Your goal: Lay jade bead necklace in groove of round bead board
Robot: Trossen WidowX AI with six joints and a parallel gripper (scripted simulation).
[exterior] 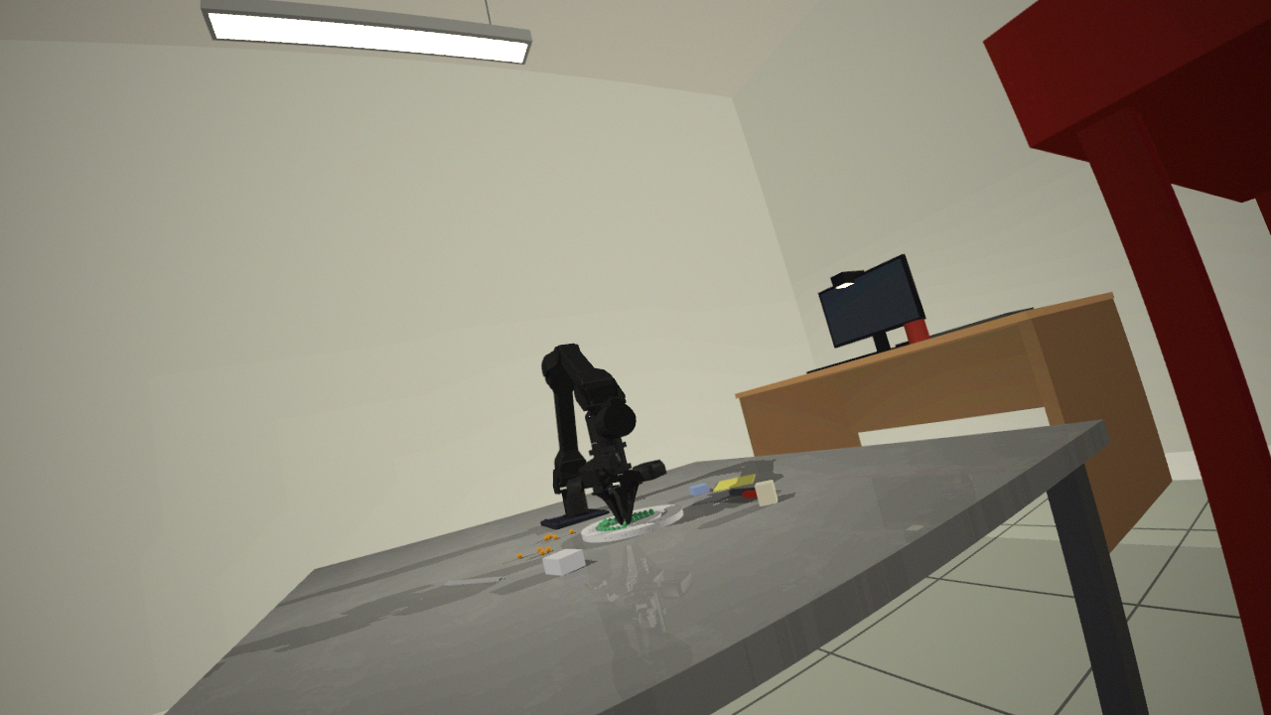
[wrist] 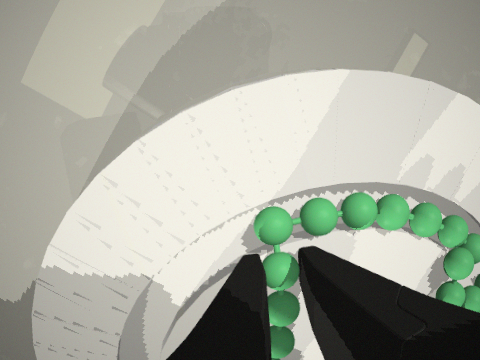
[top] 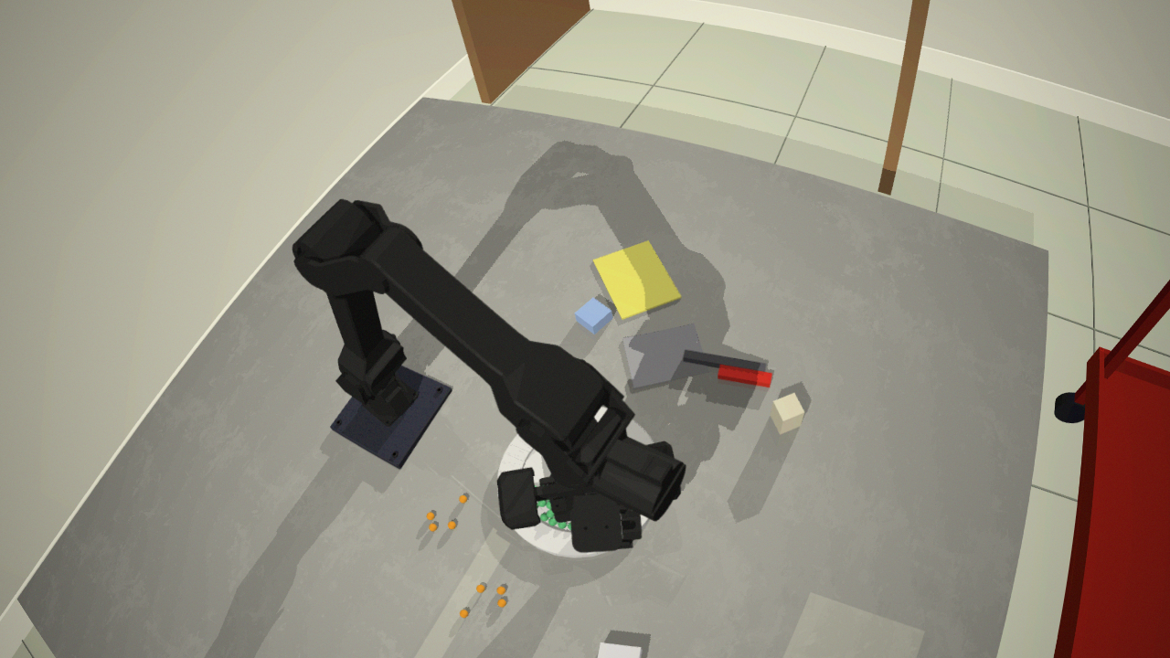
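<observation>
Right now the inner disc is 50 mm behind my gripper tip, 20 mm to the left of it and 10 mm below it. Also, from my gripper tip: grey sheet 70 mm behind, 230 mm to the left, 20 mm below; then red bar 30 mm ahead, 260 mm to the left, 10 mm below; then bead board 50 mm behind, 20 mm to the left, 10 mm below.
</observation>
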